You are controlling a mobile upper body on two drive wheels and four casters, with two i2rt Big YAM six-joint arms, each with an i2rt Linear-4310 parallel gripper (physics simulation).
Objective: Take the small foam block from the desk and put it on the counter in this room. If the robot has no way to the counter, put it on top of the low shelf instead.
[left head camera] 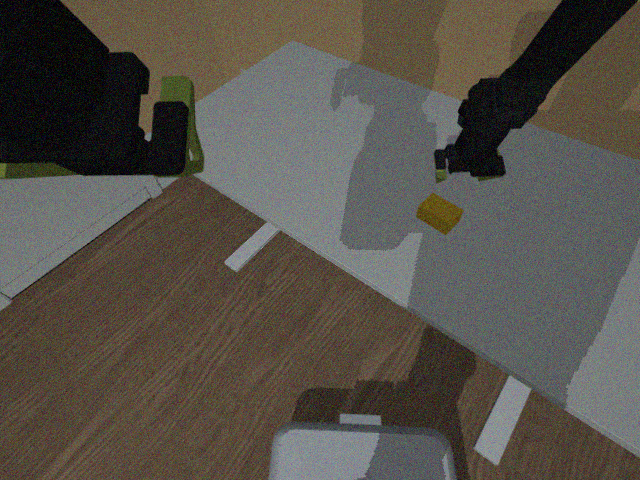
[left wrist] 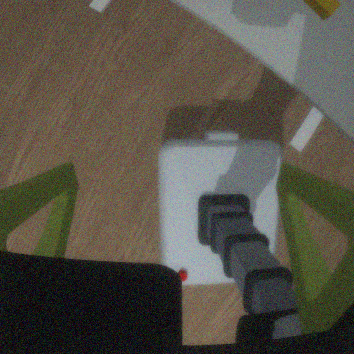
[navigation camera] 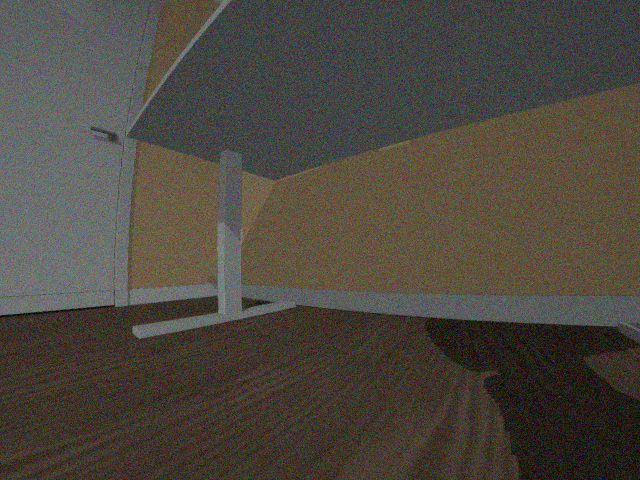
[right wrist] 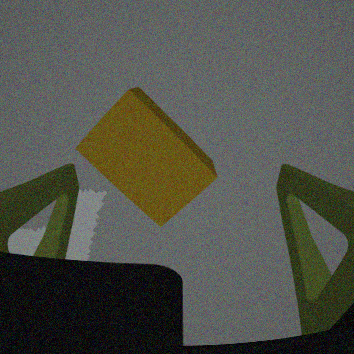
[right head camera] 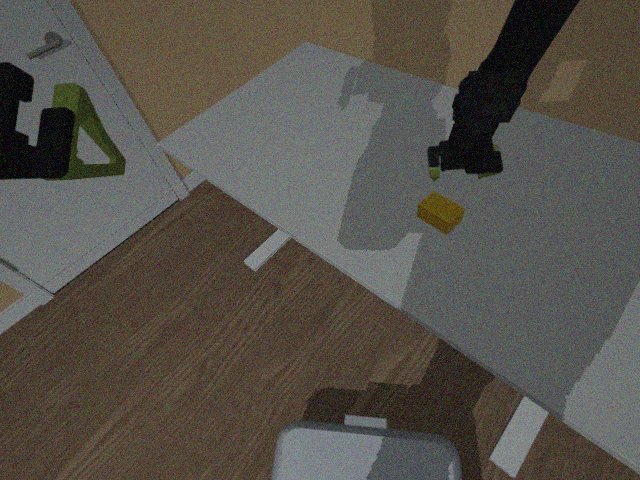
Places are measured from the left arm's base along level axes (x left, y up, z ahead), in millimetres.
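Pixels of known places: left gripper, between the fingertips: (left head camera: 146,165) (left wrist: 176,173) (right head camera: 75,169); right gripper, between the fingertips: (left head camera: 457,179) (right wrist: 177,174) (right head camera: 456,177).
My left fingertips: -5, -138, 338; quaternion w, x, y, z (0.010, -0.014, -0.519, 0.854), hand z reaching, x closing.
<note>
For each thing: its top centre in the pictures, then the offset to it from my left fingertips, as dx, dy, dz. "*": a spot on its surface instead. Level surfaces: height alone.
- small yellow foam block, centre of its top: (right wrist: 144,162) (right head camera: 441,206) (left head camera: 441,207) -408, -507, +392
- grey desk, height of its surface: dy -552
- handle, a spot on its surface: (navigation camera: 104,134) * +956, -346, +1032
- white desk leg, a spot on its surface: (navigation camera: 230,248) * +153, -989, +933
The small yellow foam block (left head camera: 439,213) (right head camera: 440,212) (left wrist: 324,7) (right wrist: 147,160) lies on the grey desk (left head camera: 289,129) (right head camera: 279,129) (right wrist: 250,60). My right gripper (left head camera: 462,178) (right head camera: 461,174) (right wrist: 177,174) is open and empty above the desk, close to the block. In the right wrist view the block appears turned diagonally, left of centre between the fingers and partly beyond their tips. My left gripper (left wrist: 176,173) is open and empty, away from the desk and high above the robot's base. The counter and the low shelf do not show.
A white door (right head camera: 118,206) (navigation camera: 56,155) with a handle (navigation camera: 104,134) stands at the left. A white desk leg (navigation camera: 230,248) rises from a floor foot (navigation camera: 175,324). A tan wall (navigation camera: 439,217) is behind the desk. The robot's white base (left head camera: 330,454) (right head camera: 330,454) (left wrist: 195,200) is beside the desk.
</note>
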